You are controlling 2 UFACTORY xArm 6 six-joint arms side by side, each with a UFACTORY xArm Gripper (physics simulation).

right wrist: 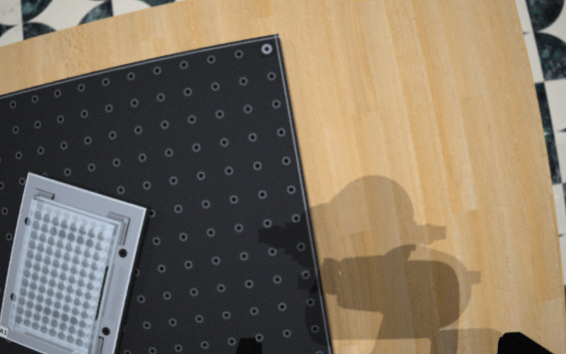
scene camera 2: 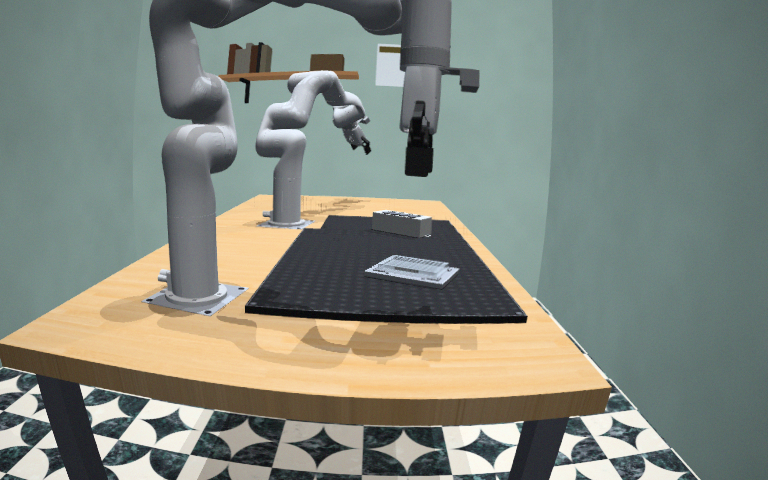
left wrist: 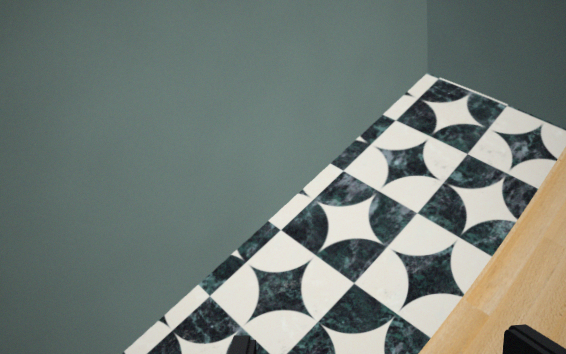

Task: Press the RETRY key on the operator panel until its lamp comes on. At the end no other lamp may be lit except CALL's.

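Places are measured from the left arm's base along level axes (x right, y ahead, z up), in metres.
Pixels of known places: left gripper, fingertip midpoint: (scene camera 2: 362, 150); right gripper, fingertip midpoint: (scene camera 2: 419, 174); left arm's base, origin of the base link: (scene camera 2: 286, 223); right arm's base, origin of the base link: (scene camera 2: 195, 295).
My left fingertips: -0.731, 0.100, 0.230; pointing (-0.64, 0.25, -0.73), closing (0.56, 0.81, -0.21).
Ahead of a thing's pixels: the offset from my left fingertips to its middle, as dx, dy, dz. Level surfaces: height alone.
A grey box @(+0.792, +0.288, -0.189) (scene camera 2: 399, 224) with small dark and light parts on its top stands toward the far end of the black mat; it looks like the operator panel. Its keys, labels and lamps are too small to read, and it does not show in either wrist view. My left gripper (scene camera 2: 361, 148) (left wrist: 382, 344) is open and empty, high in the air at the far end of the table, left of the box in the scene view. My right gripper (scene camera 2: 419, 171) (right wrist: 382, 345) is open and empty, high above the near part of the mat.
A clear well plate @(+1.235, +0.365, -0.198) (scene camera 2: 416, 264) (right wrist: 65, 275) sits on a light grey holder @(+1.235, +0.365, -0.209) (scene camera 2: 376, 273) (right wrist: 131, 230) on the black perforated mat @(dz -0.217) (scene camera 2: 317, 294) (right wrist: 220, 165), nearer than the box. The wooden table @(dz -0.230) (scene camera 2: 339, 367) (left wrist: 530, 260) (right wrist: 380, 100) extends around the mat. A wall shelf (scene camera 2: 288, 75) holds books.
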